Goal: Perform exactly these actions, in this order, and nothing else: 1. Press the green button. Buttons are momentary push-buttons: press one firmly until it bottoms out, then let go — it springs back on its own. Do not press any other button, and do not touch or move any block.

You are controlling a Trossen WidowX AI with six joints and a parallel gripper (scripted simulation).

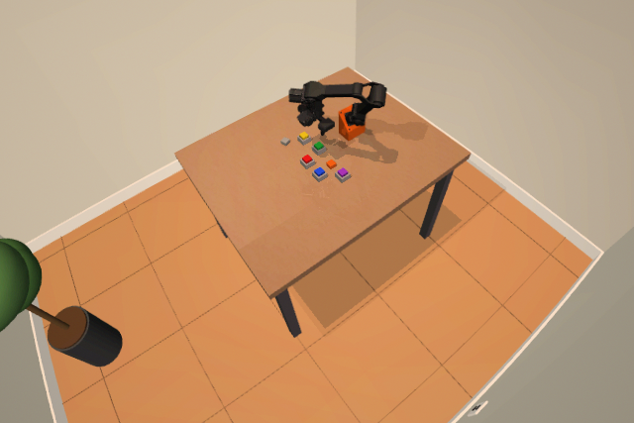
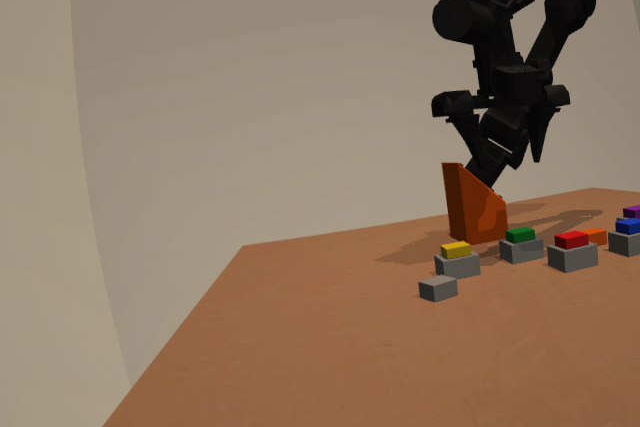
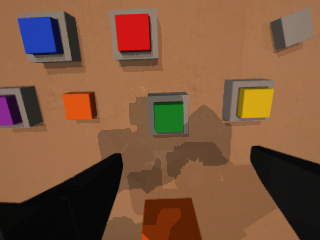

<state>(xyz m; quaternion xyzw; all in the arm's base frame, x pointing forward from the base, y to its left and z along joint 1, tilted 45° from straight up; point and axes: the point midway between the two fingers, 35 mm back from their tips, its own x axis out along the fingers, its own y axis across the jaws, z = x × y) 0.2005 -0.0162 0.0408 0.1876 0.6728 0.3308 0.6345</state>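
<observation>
The green button is 9 cm below my gripper tip. Round my gripper tip: yellow button: 2 cm ahead, 9 cm to the right, 9 cm below; red button: 8 cm ahead, 5 cm to the left, 9 cm below; small orange block: 12 cm to the left, 12 cm below.
</observation>
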